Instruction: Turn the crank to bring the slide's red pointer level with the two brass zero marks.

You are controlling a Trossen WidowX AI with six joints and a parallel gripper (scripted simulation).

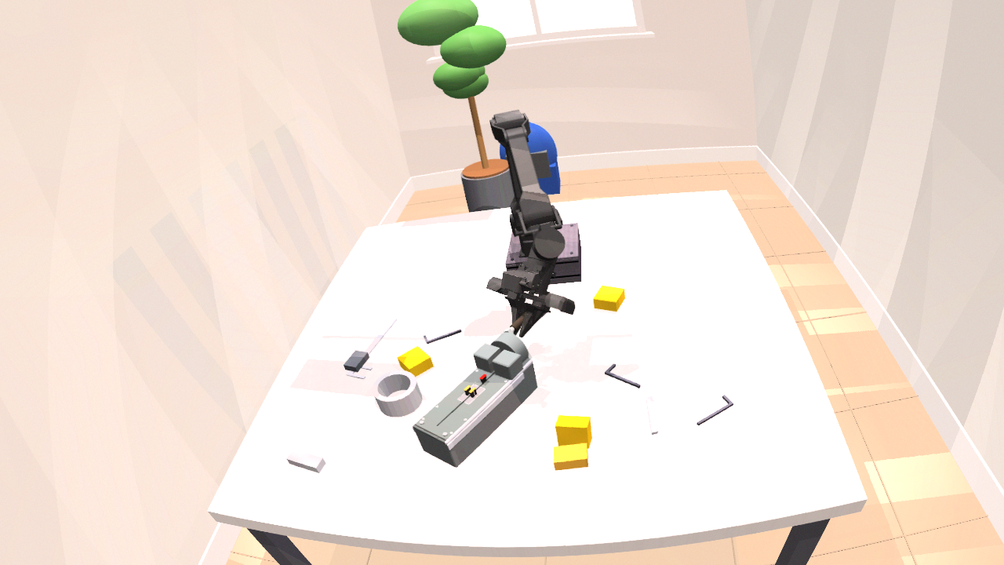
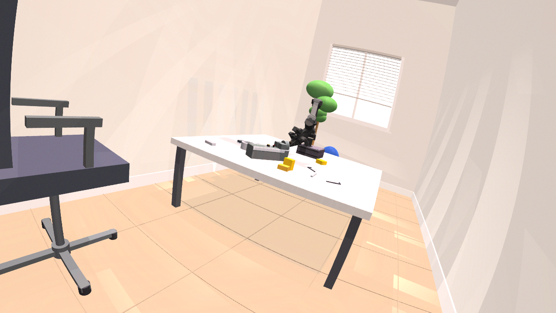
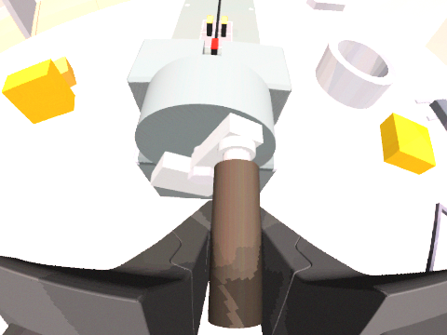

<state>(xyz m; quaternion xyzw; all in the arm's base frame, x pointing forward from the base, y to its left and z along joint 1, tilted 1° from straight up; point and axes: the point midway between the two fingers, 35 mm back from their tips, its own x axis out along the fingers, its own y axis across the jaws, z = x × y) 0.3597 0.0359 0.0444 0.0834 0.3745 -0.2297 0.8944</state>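
Now: gripper tip 10 mm past the brown crank handle, 10 mm to the right of it and 30 mm below it. From my gripper tip the other things lie so: red pointer (120 mm ahead, 50 mm to the right, 10 mm below).
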